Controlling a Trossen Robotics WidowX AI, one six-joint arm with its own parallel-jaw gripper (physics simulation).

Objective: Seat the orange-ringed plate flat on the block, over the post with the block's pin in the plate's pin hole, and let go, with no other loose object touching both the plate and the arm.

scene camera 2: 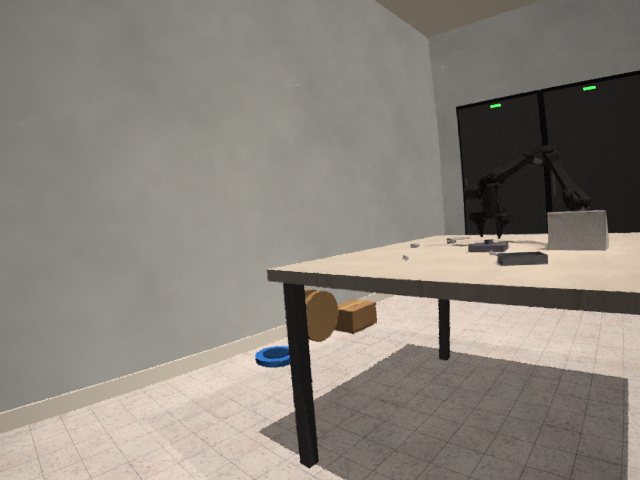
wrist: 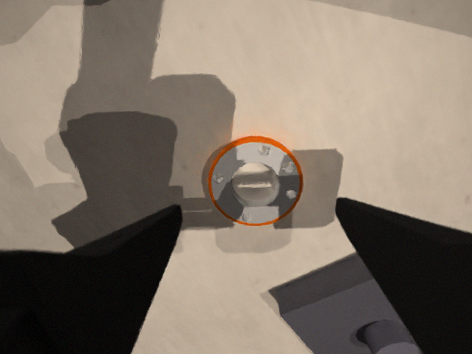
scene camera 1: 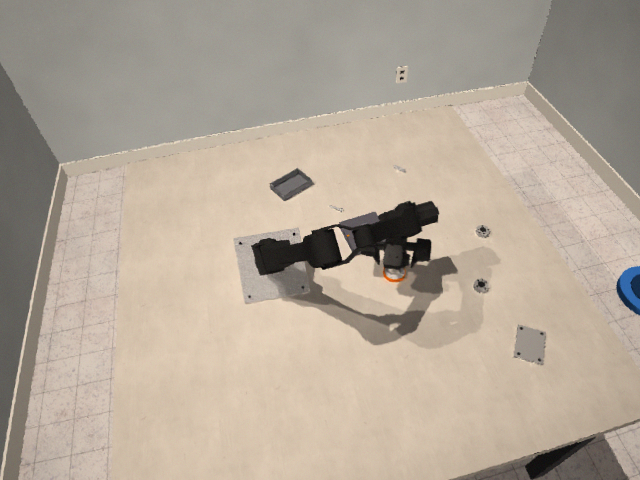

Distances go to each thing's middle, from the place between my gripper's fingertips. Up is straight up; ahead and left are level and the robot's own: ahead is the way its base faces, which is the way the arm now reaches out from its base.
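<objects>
Orange-ringed plate (wrist: 246, 150), 3 cm below my hand. Grey tray (scene camera 1: 285, 187), from my hand 40 cm to the left, 27 cm behind, 2 cm below. Grey four-hole plate (scene camera 1: 530, 343), from my hand 28 cm to the right, 30 cm ahead, 3 cm below.
</objects>
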